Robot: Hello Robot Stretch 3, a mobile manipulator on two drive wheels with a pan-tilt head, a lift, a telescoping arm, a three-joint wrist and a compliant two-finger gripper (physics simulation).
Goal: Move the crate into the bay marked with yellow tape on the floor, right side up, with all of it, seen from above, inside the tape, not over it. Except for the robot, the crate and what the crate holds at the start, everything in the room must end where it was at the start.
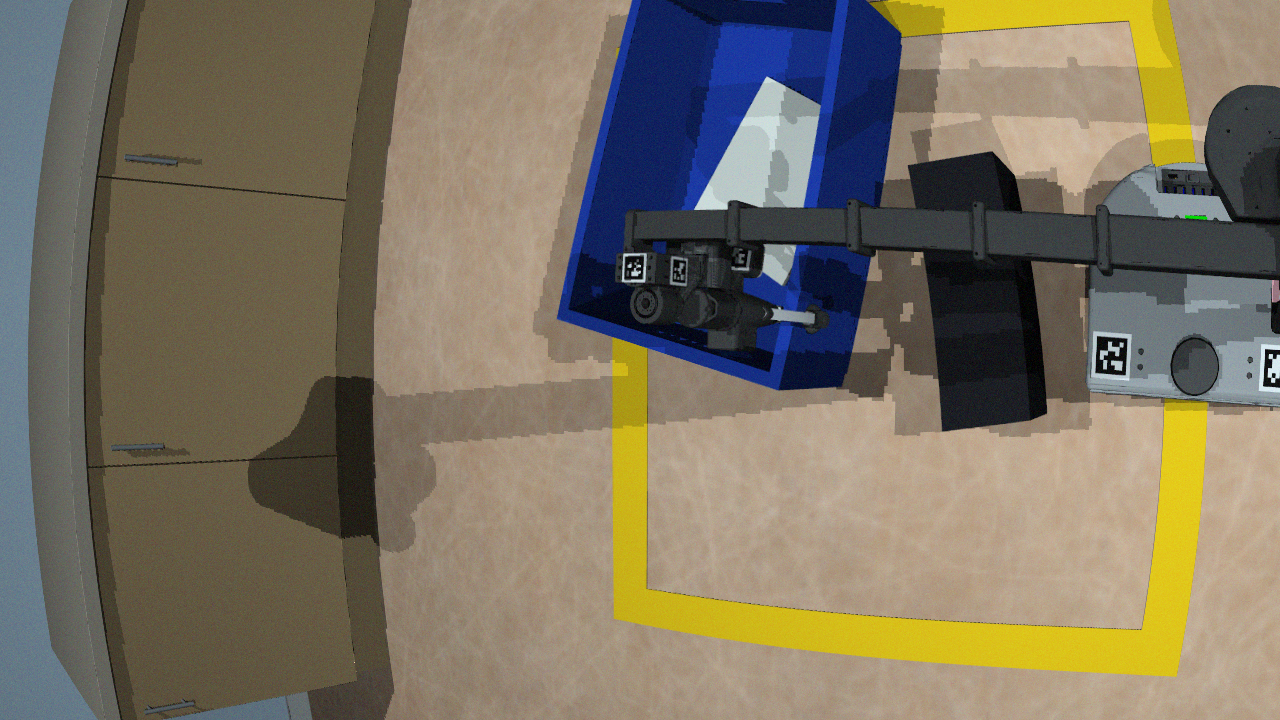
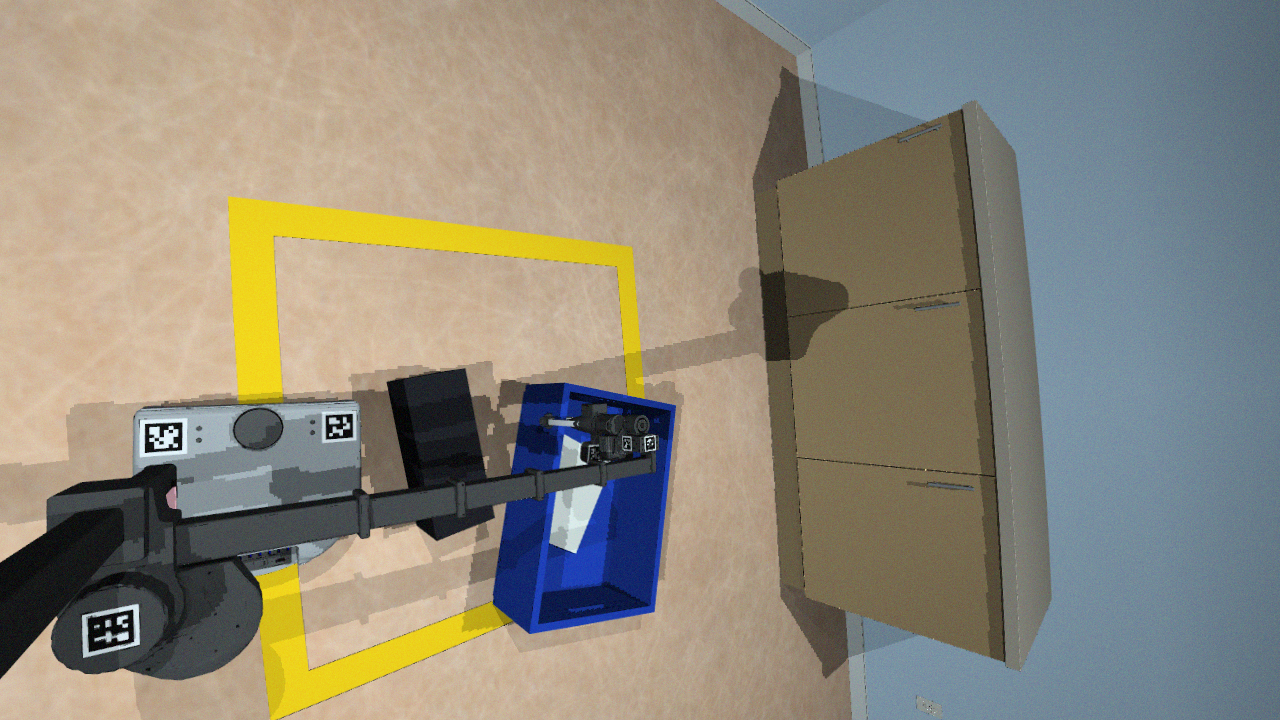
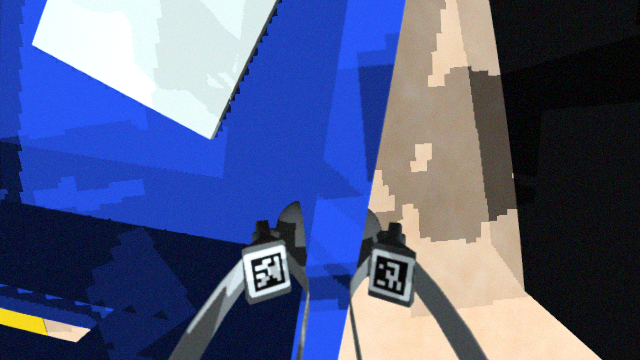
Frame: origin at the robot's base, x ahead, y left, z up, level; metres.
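Seen in the pictures: gripper, fingertip midpoint: point(image 1: 809, 317) point(image 2: 550, 420); robot's base, origin of the base link: point(image 1: 1191, 363) point(image 2: 258, 426).
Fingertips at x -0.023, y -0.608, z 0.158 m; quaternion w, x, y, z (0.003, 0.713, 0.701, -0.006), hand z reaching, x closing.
Observation:
Pixels of each thing's middle, then the offset from my fingertips to it. "spot": a spot on its surface instead.
- blue crate, body centre: point(image 1: 741, 163) point(image 2: 589, 498) 0.147 m right, 0.235 m back, 0.047 m down
- flat white thing, body centre: point(image 1: 776, 175) point(image 2: 568, 493) 0.132 m right, 0.232 m back, 0.134 m down
- long black box, body centre: point(image 1: 985, 293) point(image 2: 439, 449) 0.258 m left, 0.053 m back, 0.077 m down
- brown cabinet, surface spot: point(image 1: 223, 313) point(image 2: 873, 391) spot: 1.170 m right, 0.033 m ahead, 0.336 m up
The blue crate point(image 1: 863, 116) point(image 2: 528, 537) point(image 3: 370, 30) is upright and open-topped, turned slightly to the bay, with a flat white thing point(image 1: 765, 161) point(image 2: 577, 528) point(image 3: 100, 50) inside. Seen from above, it covers part of the bay's far line and a corner of the yellow tape point(image 1: 895, 640) point(image 2: 429, 234) point(image 3: 22, 321); part of it is inside. My gripper point(image 1: 816, 317) point(image 2: 546, 420) point(image 3: 328, 228) is shut on the crate's near side wall, close to one end, a finger on each side. The arm crosses over the crate. Whether its bottom touches the floor I cannot tell.
A long black box point(image 1: 980, 340) point(image 2: 438, 420) point(image 3: 575, 175) stands inside the tape, between the crate and my base point(image 1: 1136, 295) point(image 2: 304, 474), a narrow floor gap from the crate. My base is over the tape's near line. A brown cabinet point(image 1: 223, 313) point(image 2: 877, 385) stands beyond the crate, against the wall.

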